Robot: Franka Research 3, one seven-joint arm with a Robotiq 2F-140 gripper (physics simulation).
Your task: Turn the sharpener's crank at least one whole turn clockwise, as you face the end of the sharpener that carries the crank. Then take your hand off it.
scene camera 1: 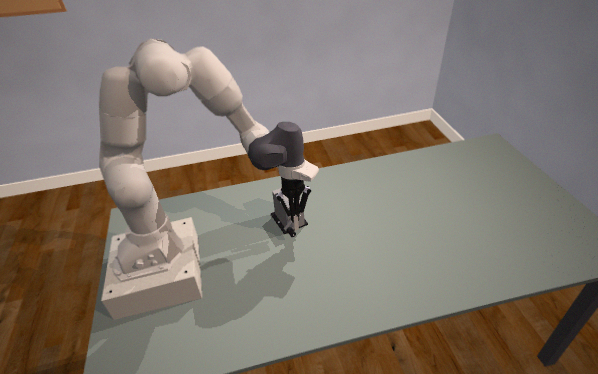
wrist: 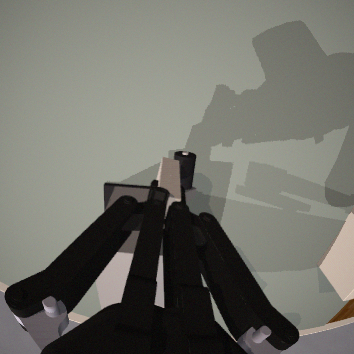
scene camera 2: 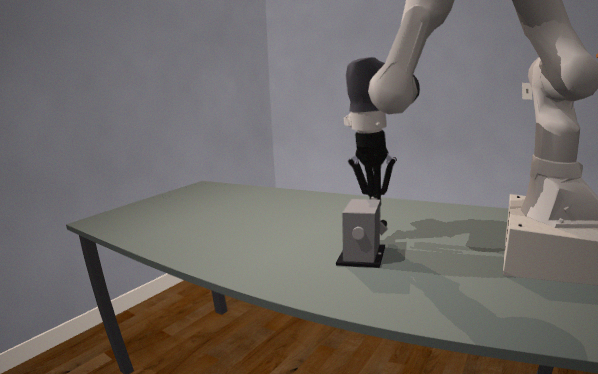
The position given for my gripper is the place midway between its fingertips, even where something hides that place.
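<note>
My gripper (scene camera 2: 376,218), grey pencil sharpener (scene camera 2: 361,218). In scene camera 1, my gripper (scene camera 1: 295,227). In the wrist view, my gripper (wrist: 166,171), grey pencil sharpener (wrist: 110,283).
</note>
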